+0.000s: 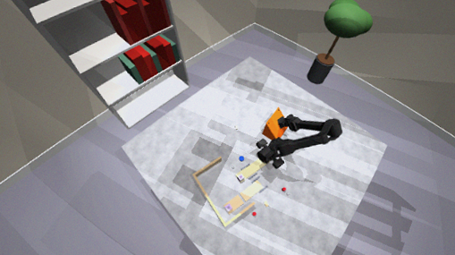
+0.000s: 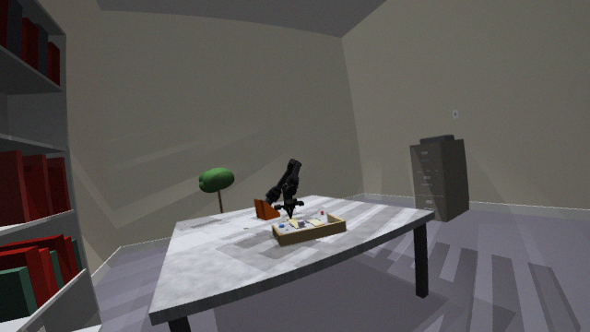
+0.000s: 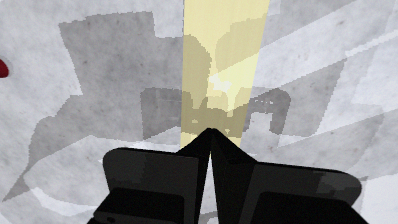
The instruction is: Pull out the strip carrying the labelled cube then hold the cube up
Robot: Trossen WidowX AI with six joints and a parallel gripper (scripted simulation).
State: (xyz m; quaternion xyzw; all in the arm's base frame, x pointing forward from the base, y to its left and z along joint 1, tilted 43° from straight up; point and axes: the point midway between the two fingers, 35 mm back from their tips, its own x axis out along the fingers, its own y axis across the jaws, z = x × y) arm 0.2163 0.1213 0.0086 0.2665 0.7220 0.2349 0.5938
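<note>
The blue disc is 120 mm ahead of my gripper tip and 100 mm to the right of it. The rest, counted from my gripper tip: tan chip 190 mm ahead, 180 mm to the left.
</note>
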